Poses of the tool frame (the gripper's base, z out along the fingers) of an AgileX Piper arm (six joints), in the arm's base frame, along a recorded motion.
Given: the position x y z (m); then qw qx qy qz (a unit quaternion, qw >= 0).
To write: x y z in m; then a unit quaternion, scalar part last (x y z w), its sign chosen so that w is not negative. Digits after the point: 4 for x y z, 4 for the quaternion.
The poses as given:
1: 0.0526 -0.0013 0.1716 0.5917 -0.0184 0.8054 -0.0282
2: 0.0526 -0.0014 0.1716 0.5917 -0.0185 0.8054 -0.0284
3: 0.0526 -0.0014 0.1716 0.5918 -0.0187 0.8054 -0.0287
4: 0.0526 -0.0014 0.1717 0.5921 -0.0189 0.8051 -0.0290
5: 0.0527 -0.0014 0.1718 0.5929 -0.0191 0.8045 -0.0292
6: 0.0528 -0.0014 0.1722 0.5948 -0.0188 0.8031 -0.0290
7: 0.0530 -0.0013 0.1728 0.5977 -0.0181 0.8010 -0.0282
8: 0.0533 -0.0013 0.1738 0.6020 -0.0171 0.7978 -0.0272
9: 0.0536 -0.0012 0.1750 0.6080 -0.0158 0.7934 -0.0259
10: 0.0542 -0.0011 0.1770 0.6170 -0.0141 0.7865 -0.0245
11: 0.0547 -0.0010 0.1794 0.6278 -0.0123 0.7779 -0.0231
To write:
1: 0.0526 -0.0013 0.1716 -0.0184 0.8054 -0.0282 0.5917
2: 0.0526 -0.0014 0.1716 -0.0185 0.8054 -0.0284 0.5917
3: 0.0526 -0.0014 0.1716 -0.0187 0.8054 -0.0287 0.5918
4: 0.0526 -0.0014 0.1717 -0.0189 0.8051 -0.0290 0.5921
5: 0.0527 -0.0014 0.1718 -0.0191 0.8045 -0.0292 0.5929
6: 0.0528 -0.0014 0.1722 -0.0188 0.8031 -0.0290 0.5948
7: 0.0530 -0.0013 0.1728 -0.0181 0.8010 -0.0282 0.5977
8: 0.0533 -0.0013 0.1738 -0.0171 0.7978 -0.0272 0.6020
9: 0.0536 -0.0012 0.1750 -0.0158 0.7934 -0.0259 0.6080
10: 0.0542 -0.0011 0.1770 -0.0141 0.7865 -0.0245 0.6170
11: 0.0547 -0.0010 0.1794 -0.0123 0.7779 -0.0231 0.6278
